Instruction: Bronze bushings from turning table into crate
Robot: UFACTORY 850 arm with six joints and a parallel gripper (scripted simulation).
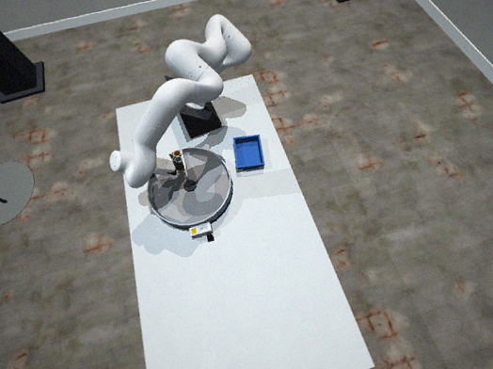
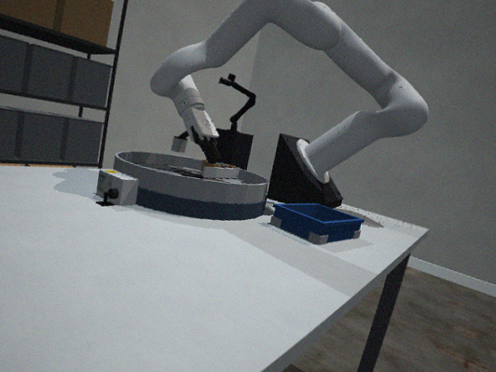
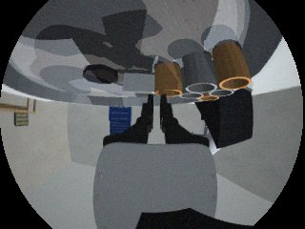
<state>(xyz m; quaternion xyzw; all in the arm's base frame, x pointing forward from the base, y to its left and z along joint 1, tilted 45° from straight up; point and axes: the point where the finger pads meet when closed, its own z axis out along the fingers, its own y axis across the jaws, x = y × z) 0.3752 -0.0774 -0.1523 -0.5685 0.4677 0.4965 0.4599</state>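
Now: hand 37 cm to the right of the crate, 9 cm above it and 1 cm short of it. Round my hand: round turning table (9 cm ahead, 6 cm below, 2 cm to the left).
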